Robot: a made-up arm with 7 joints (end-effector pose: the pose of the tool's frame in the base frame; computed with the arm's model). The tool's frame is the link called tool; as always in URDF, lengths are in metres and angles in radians.
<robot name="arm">
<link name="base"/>
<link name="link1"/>
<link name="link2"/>
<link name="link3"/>
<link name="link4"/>
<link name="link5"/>
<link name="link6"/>
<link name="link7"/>
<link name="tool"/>
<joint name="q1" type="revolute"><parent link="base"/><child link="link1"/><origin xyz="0.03 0.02 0.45" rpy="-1.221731 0 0"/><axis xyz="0 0 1"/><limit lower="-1.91" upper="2.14"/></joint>
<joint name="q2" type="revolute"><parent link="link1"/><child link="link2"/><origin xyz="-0.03 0 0" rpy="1.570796 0 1.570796"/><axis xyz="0 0 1"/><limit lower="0.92" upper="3.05"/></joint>
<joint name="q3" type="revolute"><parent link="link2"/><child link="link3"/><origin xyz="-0.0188 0.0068 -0.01" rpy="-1.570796 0 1.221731"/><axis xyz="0 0 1"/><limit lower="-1.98" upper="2.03"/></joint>
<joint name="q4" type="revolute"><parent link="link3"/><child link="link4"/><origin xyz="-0.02 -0.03 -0.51" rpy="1.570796 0 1.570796"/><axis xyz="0 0 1"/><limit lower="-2.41" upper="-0.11"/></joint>
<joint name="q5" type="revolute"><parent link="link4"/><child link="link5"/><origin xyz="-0.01 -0.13 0.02" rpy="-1.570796 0 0"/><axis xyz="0 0 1"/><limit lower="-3.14" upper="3.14"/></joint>
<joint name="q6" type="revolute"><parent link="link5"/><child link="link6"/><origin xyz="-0.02 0.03 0" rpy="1.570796 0 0"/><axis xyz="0 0 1"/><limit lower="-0.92" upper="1.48"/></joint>
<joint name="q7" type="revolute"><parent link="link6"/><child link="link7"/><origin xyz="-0.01 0.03 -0.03" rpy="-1.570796 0 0"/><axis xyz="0 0 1"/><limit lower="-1.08" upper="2.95"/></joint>
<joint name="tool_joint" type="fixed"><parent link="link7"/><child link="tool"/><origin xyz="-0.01 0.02 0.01" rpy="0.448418 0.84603 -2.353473"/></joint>
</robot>
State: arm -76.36 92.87 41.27 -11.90 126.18 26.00 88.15
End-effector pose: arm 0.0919 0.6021 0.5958 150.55 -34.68 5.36
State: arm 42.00 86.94 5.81 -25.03 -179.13 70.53 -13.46
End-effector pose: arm -0.0926 0.6374 0.5487 -63.24 44.80 61.87
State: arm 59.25 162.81 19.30 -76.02 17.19 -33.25 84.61
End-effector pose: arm 0.3903 0.2444 0.6530 16.32 16.95 -20.14
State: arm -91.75 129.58 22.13 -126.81 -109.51 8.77 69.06
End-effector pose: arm -0.1558 0.4069 0.6990 -124.42 15.51 -81.86
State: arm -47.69 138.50 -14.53 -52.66 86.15 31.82 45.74
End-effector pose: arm -0.0627 0.3261 0.8514 -74.26 -24.19 95.98
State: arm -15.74 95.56 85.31 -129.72 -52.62 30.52 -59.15
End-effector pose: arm 0.0769 0.4544 0.6201 -89.70 -46.27 -85.79
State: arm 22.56 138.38 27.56 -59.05 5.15 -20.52 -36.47
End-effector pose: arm 0.2160 0.3908 0.7678 144.74 15.42 -42.26
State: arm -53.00 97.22 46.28 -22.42 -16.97 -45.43 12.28
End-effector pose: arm 0.1726 0.5532 0.6036 -146.09 -60.11 -155.61
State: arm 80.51 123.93 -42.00 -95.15 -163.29 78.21 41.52
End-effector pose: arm 0.0946 0.5824 0.5251 69.44 9.81 -129.00
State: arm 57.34 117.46 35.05 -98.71 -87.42 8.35 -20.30
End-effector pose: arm 0.1739 0.5292 0.6173 -165.85 59.42 -15.97
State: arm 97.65 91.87 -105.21 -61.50 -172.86 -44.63 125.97
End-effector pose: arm -0.2364 0.4402 0.6734 -76.74 -30.19 175.00
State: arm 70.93 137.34 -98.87 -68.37 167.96 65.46 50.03
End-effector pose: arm 0.1571 0.5651 0.6784 1.91 -32.24 -148.91
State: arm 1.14 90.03 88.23 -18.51 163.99 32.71 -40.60
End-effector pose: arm -0.1024 0.6063 0.5063 -138.94 -9.29 89.41
